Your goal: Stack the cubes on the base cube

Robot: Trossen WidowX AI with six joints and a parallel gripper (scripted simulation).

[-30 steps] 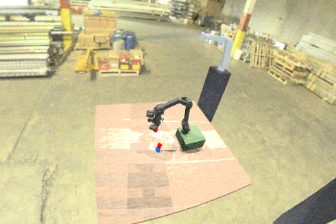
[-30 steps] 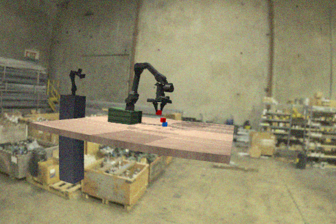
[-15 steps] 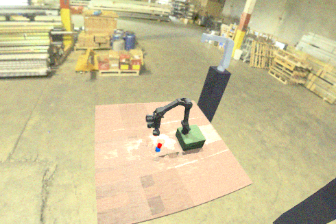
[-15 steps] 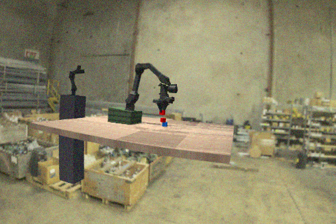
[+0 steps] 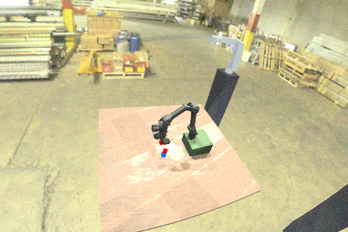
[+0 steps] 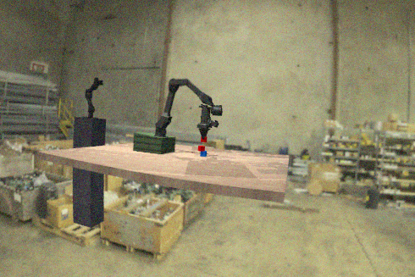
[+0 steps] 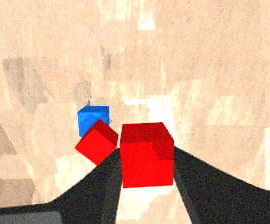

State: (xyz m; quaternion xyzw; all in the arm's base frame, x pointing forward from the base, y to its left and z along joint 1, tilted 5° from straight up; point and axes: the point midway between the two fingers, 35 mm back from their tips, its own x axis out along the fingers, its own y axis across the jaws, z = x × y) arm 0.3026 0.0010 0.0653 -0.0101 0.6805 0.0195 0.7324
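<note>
Now: the blue base cube 1 cm behind my gripper tip, 6 cm to the left of it and 10 cm below it.
</note>
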